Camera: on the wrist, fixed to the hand. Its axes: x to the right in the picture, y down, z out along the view.
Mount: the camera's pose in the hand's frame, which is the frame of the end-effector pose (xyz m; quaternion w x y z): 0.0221 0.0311 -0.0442 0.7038 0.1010 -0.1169 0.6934
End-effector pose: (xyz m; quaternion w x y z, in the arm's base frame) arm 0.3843 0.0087 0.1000 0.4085 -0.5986 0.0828 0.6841
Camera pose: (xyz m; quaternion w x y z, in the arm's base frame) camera 0.3982 -0.0281 0.0568 0.1167 0.2426 -0.4947 -0.8263
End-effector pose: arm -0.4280 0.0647 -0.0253 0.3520 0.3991 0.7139 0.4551
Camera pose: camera -0.4681 0.0764 0.0155 0.0247 -0.8647 -0.2305 -0.4456
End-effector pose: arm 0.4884 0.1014 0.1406 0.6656 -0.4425 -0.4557 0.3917
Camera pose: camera 0.5330 0.1210 0.1084 0.1883 -0.5144 -0.0521 0.8350
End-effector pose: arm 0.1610 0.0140 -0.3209 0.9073 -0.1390 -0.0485 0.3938
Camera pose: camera 0.1631 0.0409 -0.3727 0.3739 0.0062 -0.0040 0.9274
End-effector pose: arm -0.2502 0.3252 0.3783 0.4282 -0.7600 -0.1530 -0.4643
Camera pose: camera -0.2445 0.2683 0.3899 0.6822 -0.6520 0.3224 0.0744
